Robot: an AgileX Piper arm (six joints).
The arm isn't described. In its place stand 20 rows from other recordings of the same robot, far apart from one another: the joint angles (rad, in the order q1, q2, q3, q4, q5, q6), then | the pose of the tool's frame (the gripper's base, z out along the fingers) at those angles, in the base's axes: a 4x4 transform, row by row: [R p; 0 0 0 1], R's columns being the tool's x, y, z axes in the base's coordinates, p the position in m.
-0.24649, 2.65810, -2.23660, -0.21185, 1.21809, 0.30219 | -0.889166 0.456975 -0.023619 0.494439; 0.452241 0.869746 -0.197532 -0.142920; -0.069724 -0.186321 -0.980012 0.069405; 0 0 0 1
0.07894, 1.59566, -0.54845, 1.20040, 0.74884, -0.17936 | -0.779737 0.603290 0.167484 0.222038; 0.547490 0.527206 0.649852 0.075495; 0.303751 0.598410 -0.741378 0.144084; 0 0 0 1
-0.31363, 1.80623, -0.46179, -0.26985, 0.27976, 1.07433 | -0.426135 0.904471 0.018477 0.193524; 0.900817 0.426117 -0.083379 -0.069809; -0.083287 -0.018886 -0.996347 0.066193; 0 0 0 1
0.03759, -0.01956, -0.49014, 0.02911, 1.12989, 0.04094 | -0.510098 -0.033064 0.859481 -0.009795; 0.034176 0.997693 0.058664 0.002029; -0.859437 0.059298 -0.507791 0.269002; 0 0 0 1
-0.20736, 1.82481, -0.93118, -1.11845, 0.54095, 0.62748 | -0.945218 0.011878 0.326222 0.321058; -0.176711 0.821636 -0.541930 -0.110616; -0.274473 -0.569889 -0.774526 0.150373; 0 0 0 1
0.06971, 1.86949, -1.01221, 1.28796, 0.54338, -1.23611 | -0.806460 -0.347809 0.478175 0.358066; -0.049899 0.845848 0.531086 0.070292; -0.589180 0.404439 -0.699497 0.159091; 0 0 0 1
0.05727, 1.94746, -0.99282, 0.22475, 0.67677, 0.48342 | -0.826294 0.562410 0.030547 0.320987; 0.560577 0.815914 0.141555 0.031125; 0.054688 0.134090 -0.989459 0.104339; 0 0 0 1
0.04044, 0.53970, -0.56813, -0.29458, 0.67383, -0.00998 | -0.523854 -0.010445 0.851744 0.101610; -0.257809 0.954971 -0.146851 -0.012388; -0.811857 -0.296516 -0.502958 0.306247; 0 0 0 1
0.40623, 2.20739, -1.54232, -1.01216, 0.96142, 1.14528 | -0.822448 0.276566 0.497083 0.431948; -0.046342 0.838371 -0.543126 0.116923; -0.566950 -0.469729 -0.676700 0.146996; 0 0 0 1
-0.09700, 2.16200, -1.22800, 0.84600, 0.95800, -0.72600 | -0.997977 -0.053648 0.034100 0.373379; -0.021588 0.790571 0.611989 0.019661; -0.059790 0.610016 -0.790130 0.090754; 0 0 0 1
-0.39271, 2.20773, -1.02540, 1.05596, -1.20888, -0.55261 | -0.158862 0.963271 0.216498 0.327693; 0.069961 0.229715 -0.970740 -0.215915; -0.984819 -0.139067 -0.103884 0.104763; 0 0 0 1
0.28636, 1.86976, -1.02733, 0.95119, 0.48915, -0.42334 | -0.944124 -0.018180 0.329090 0.334733; 0.156323 0.854327 0.495669 0.134851; -0.290162 0.519417 -0.803749 0.152490; 0 0 0 1
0.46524, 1.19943, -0.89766, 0.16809, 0.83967, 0.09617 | -0.861031 -0.329322 0.387521 0.198979; -0.201889 0.920740 0.333885 0.112567; -0.466761 0.209249 -0.859272 0.290060; 0 0 0 1
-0.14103, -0.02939, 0.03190, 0.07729, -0.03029, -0.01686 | 0.121918 0.135751 0.983213 0.054401; 0.043654 0.988911 -0.141951 -0.007938; -0.991580 0.060228 0.114640 0.206850; 0 0 0 1
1.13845, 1.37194, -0.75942, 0.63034, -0.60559, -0.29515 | -0.179739 -0.691843 0.699319 0.151642; 0.156234 0.681797 0.714664 0.255741; -0.971229 0.237710 -0.014456 0.299422; 0 0 0 1
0.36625, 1.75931, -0.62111, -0.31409, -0.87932, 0.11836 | -0.133008 -0.579304 0.804186 0.292113; -0.140260 0.814232 0.563342 0.135237; -0.981140 -0.037866 -0.189553 0.169202; 0 0 0 1
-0.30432, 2.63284, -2.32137, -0.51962, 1.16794, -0.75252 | -0.825678 -0.561114 0.058366 0.496462; -0.511462 0.700905 -0.497131 -0.199498; 0.238038 -0.440322 -0.865711 0.113718; 0 0 0 1
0.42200, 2.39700, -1.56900, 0.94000, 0.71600, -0.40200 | -0.988410 -0.142462 0.052440 0.400434; -0.082121 0.792303 0.604576 0.232658; -0.127677 0.593262 -0.794820 0.060648; 0 0 0 1
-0.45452, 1.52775, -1.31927, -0.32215, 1.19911, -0.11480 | -0.956614 0.274259 0.098344 0.258721; 0.219370 0.900121 -0.376376 -0.156299; -0.191746 -0.338473 -0.921233 0.314457; 0 0 0 1
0.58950, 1.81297, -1.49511, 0.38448, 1.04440, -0.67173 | -0.422566 -0.903309 0.073959 0.301271; -0.799217 0.409866 0.439617 0.237004; -0.427423 0.126658 -0.895135 0.270519; 0 0 0 1
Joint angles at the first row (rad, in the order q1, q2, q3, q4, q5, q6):
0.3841 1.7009 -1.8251 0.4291 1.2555 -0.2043
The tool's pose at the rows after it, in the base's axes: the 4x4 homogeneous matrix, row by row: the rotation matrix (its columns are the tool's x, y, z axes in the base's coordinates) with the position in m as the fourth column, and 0 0 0 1 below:
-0.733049 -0.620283 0.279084 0.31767; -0.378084 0.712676 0.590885 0.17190; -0.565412 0.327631 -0.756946 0.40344; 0 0 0 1
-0.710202 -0.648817 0.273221 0.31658; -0.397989 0.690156 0.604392 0.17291; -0.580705 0.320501 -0.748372 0.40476; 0 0 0 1
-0.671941 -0.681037 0.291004 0.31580; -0.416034 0.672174 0.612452 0.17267; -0.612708 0.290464 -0.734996 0.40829; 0 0 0 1
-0.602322 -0.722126 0.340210 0.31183; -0.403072 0.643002 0.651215 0.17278; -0.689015 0.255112 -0.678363 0.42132; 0 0 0 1
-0.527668 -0.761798 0.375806 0.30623; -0.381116 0.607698 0.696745 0.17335; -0.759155 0.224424 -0.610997 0.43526; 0 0 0 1
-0.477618 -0.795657 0.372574 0.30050; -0.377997 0.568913 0.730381 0.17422; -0.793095 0.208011 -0.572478 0.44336; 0 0 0 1
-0.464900 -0.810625 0.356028 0.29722; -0.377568 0.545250 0.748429 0.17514; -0.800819 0.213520 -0.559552 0.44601; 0 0 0 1
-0.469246 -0.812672 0.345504 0.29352; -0.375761 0.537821 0.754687 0.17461; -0.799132 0.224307 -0.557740 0.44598; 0 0 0 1
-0.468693 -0.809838 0.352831 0.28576; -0.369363 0.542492 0.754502 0.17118; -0.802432 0.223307 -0.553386 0.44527; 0 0 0 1
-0.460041 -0.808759 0.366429 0.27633; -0.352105 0.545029 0.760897 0.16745; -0.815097 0.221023 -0.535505 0.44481; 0 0 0 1
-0.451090 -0.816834 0.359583 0.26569; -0.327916 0.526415 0.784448 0.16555; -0.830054 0.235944 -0.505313 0.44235; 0 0 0 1
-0.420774 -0.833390 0.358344 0.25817; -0.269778 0.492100 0.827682 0.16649; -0.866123 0.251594 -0.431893 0.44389; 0 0 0 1
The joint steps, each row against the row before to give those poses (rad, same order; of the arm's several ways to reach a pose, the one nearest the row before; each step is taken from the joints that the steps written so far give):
0.0000 -0.0007 0.0001 0.0559 0.0000 -0.0424
0.0000 -0.0017 -0.0001 0.0176 0.0000 -0.0381
0.0000 -0.0074 0.0000 0.0041 -0.0167 -0.0455
0.0000 -0.0256 0.0000 0.0333 -0.0543 -0.0610
0.0000 -0.0262 0.0000 0.0511 -0.0496 -0.0661
0.0000 -0.0158 0.0000 0.0468 -0.0091 -0.0563
0.0000 -0.0051 0.0000 0.0287 0.0091 -0.0210
0.0000 -0.0117 0.0150 0.0120 0.0046 -0.0020
0.0000 -0.0360 0.0474 0.0025 -0.0174 -0.0053
0.0000 -0.0453 0.0604 0.0149 -0.0331 -0.0157
0.0000 -0.0455 0.0712 0.0515 -0.0306 -0.0372
0.0000 -0.0342 0.0568 0.0996 -0.0521 -0.0692

